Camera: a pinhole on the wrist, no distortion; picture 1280 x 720 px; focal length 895.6 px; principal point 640.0 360.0 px. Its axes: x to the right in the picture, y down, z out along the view. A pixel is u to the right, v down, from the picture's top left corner.
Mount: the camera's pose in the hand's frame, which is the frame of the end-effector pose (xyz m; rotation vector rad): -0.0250 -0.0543 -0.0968 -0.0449 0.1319 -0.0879
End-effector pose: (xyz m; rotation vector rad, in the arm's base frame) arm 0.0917 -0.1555 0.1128 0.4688 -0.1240 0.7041
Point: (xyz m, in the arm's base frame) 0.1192 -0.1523 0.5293
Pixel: 782 693
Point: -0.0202 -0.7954 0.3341
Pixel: outside the picture
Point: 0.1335 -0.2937 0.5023
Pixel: 647 466
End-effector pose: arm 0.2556 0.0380 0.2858 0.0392 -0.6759 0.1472
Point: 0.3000 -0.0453 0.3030
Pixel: 1114 39
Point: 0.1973 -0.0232 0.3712
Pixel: 636 331
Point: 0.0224 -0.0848 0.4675
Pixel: 398 221
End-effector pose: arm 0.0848 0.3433 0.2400 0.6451 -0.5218 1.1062
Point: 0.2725 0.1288 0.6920
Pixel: 938 214
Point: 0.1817 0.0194 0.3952
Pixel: 448 89
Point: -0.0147 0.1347 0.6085
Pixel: 676 605
